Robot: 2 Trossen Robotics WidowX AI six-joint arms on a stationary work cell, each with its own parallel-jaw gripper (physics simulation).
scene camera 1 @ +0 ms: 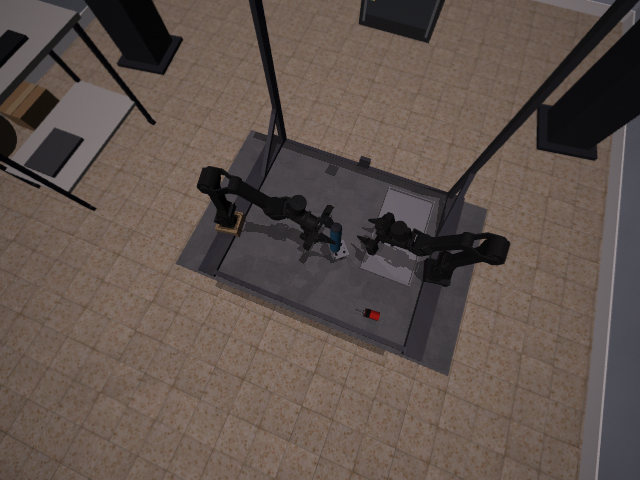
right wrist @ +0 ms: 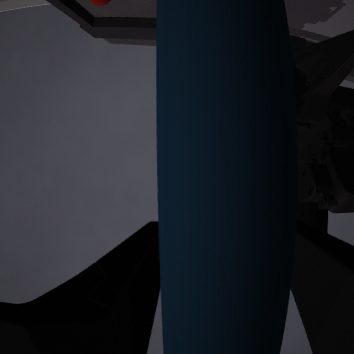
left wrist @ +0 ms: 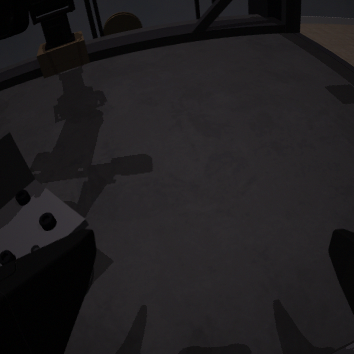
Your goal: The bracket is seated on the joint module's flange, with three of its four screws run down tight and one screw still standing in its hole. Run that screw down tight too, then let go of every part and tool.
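Frame: origin at the left arm's base, x ahead, y left, z up, level; millimetres.
Where they show: left gripper, fingertip midpoint: [scene camera 1: 362, 228] [left wrist: 218, 244]; right gripper, fingertip midpoint: [scene camera 1: 338, 238] [right wrist: 222, 232]; left arm's base, link origin: [scene camera 1: 438, 271]; right arm's base, link origin: [scene camera 1: 229, 220] [left wrist: 59, 41].
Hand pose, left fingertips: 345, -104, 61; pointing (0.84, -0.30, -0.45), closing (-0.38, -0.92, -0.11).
Observation:
Things, the pixels of their top centre, and the offset from my left fingertips, as dx, dy, dz.
- blue screwdriver, top centre: [scene camera 1: 337, 231] +99, +110, +200
- black tool, top centre: [scene camera 1: 368, 312] -80, +328, -71
The pale bracket [scene camera 1: 338, 255] [left wrist: 25, 227] sits near the middle of the table; its left part is cut off in the left wrist view. Three black screw heads show there: one [left wrist: 47, 221] near the corner, one [left wrist: 23, 197] by the upright wall, and one [left wrist: 7, 257] at the lower left. How deep each sits is unclear, and the joint module is hidden. My right gripper [scene camera 1: 334, 234] [right wrist: 222, 232] is shut on the blue screwdriver [scene camera 1: 336, 236] [right wrist: 227, 150], upright over the bracket; its tip is hidden. My left gripper [scene camera 1: 363, 229] [left wrist: 218, 244] is open and empty, to the bracket's right in the scene view.
A red and black tool [scene camera 1: 374, 315] lies near the front right of the table, with its thin shaft pointing left. A pale panel [scene camera 1: 390, 272] lies under the left arm. Dark frame posts [scene camera 1: 268, 67] [scene camera 1: 522, 118] rise at the back corners.

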